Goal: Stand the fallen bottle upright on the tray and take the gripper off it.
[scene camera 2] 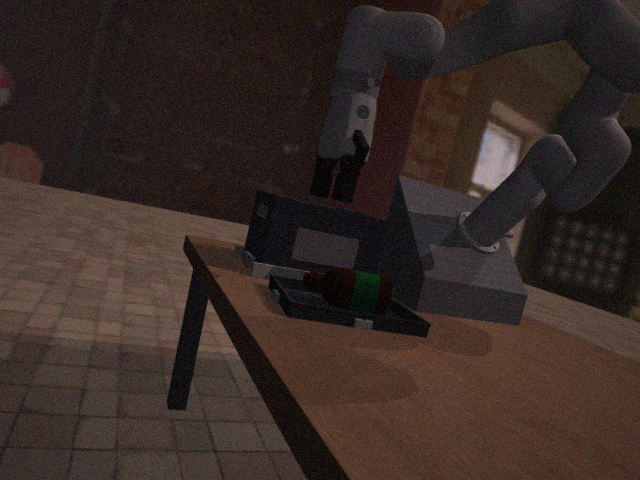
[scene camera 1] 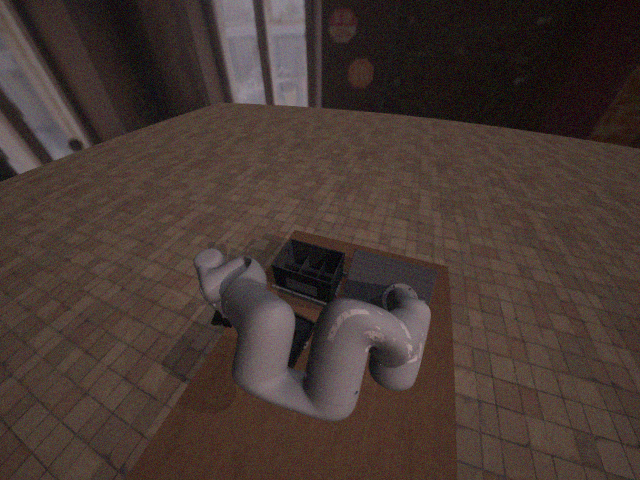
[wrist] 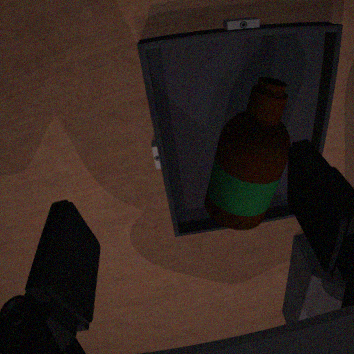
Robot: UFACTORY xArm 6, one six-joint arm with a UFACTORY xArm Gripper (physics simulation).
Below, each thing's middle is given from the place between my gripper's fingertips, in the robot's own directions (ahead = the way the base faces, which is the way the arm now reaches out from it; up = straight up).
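My hand's 50 mm to the left of the brown bottle (scene camera 2: 340,287) and 110 mm past it, and it's 150 mm above the bottle.
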